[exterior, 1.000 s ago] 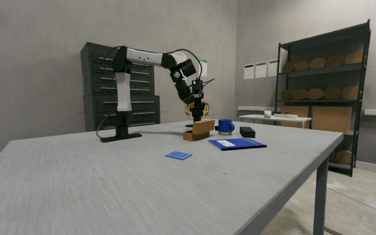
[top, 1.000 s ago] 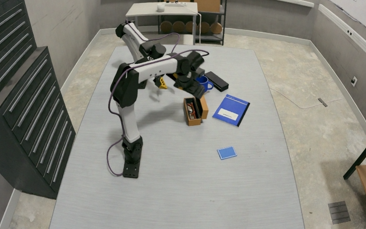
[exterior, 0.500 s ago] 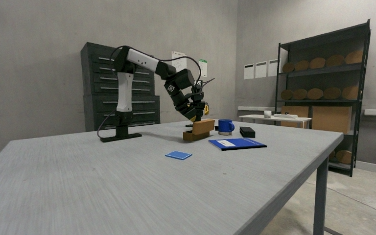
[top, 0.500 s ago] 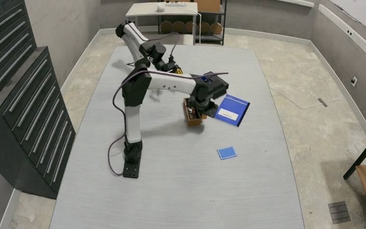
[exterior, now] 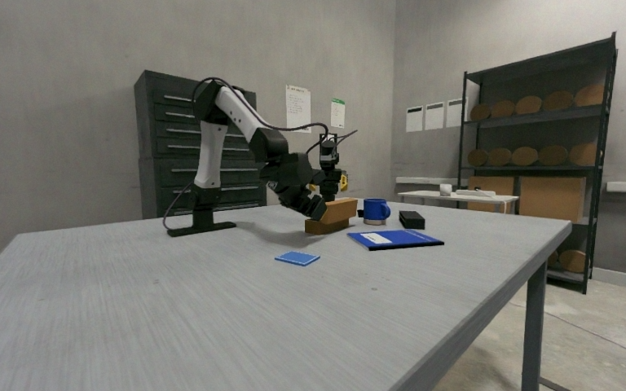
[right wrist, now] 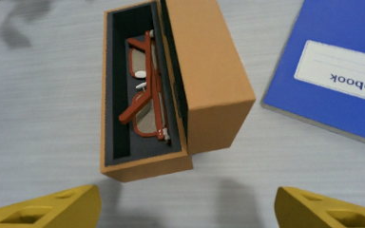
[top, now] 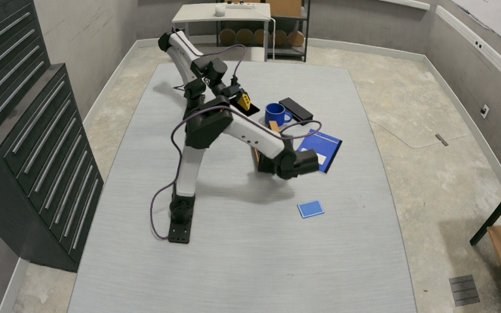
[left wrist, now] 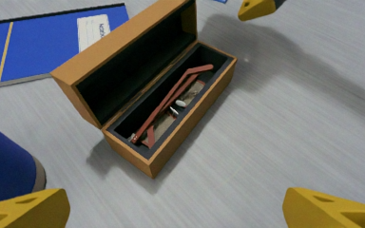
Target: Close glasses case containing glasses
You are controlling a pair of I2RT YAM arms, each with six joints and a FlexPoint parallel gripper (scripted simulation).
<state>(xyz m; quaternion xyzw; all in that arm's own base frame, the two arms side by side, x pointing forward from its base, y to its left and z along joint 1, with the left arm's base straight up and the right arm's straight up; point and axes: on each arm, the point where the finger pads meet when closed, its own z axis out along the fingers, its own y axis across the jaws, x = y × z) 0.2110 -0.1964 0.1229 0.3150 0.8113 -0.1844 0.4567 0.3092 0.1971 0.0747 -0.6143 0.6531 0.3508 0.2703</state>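
Right now my right hand is 10 mm short of the lid, 120 mm to the right of it and 10 mm above it. From my right hand the other things lie so: blue card 110 mm ahead, 150 mm to the right, 70 mm below; then black box 120 mm ahead, 370 mm to the left, 60 mm below.
My left gripper is now 140 mm short of the lid, 100 mm to the left of it and 60 mm above it. From my left hand the other things lie so: blue card (360 mm to the right, 240 mm ahead, 120 mm below); then black box (250 mm ahead, 160 mm to the left, 100 mm below).
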